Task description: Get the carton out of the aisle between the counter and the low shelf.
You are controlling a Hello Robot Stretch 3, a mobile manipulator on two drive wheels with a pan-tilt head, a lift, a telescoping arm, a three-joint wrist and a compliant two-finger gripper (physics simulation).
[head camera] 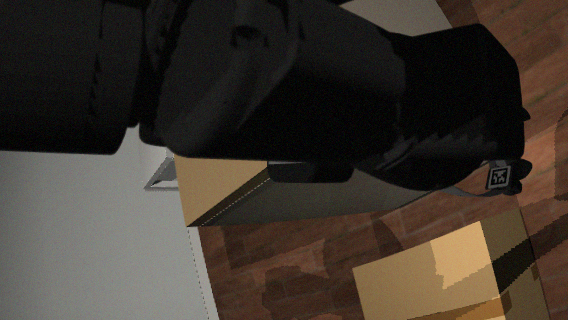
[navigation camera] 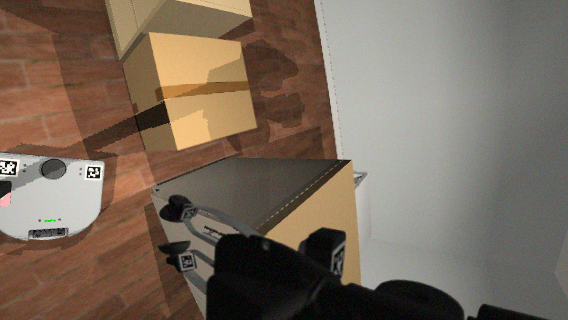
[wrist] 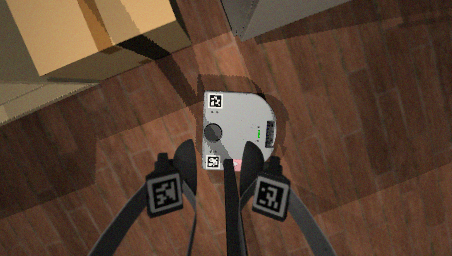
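Where they show: gripper, fingertip midpoint: [navigation camera: 169,225] [wrist: 219,159]; robot's base at its link origin: [navigation camera: 54,168] [wrist: 214,126].
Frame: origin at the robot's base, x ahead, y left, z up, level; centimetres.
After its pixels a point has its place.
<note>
The carton [head camera: 395,280] {z 40.6, x 30.9, y -63.0 cm} [navigation camera: 205,62] {z 40.6, x 52.2, y -44.8 cm} [wrist: 55,30] {z 40.6, x 48.1, y -33.6 cm}, tan with a brown tape strip, stands on the floor between the counter and a pale cream unit, seemingly the low shelf [navigation camera: 200,20] {z 50.6, x 62.6, y -34.5 cm} [wrist: 30,102] {z 7.9, x 84.3, y -8.5 cm}. In the navigation view it appears close to that unit, with a floor gap on the counter side. The counter [head camera: 215,182] {z 91.0, x 2.5, y -74.0 cm} [navigation camera: 317,215] {z 91.0, x -6.8, y -62.1 cm} has a tan top and dark grey end panel. My gripper [navigation camera: 176,227] {z 96.1, x -2.3, y -13.2 cm} [wrist: 219,159] {z 96.1, x -2.3, y -13.2 cm} is open and empty, and the carton is well apart from its fingers. The arm and wrist cover much of the counter in the head view.
My wheeled base [navigation camera: 55,200] {z 16.0, x -11.4, y -1.3 cm} [wrist: 240,120] {z 16.0, x -10.9, y -5.4 cm} stands on the brick-patterned floor [navigation camera: 40,280] {z 0.1, x -48.3, y 2.7 cm} [wrist: 360,115] {z 0.0, x -72.1, y -8.5 cm}, on the aisle's open side. A pale wall [head camera: 90,225] {z 87.5, x 40.6, y -272.6 cm} [navigation camera: 425,125] {z 110.1, x 68.8, y -260.2 cm} runs along the other side. A white open-topped bin [head camera: 162,182] {z 29.9, x 9.1, y -268.6 cm} [navigation camera: 361,180] {z 43.7, x 4.7, y -249.9 cm} shows beside the counter at the wall.
</note>
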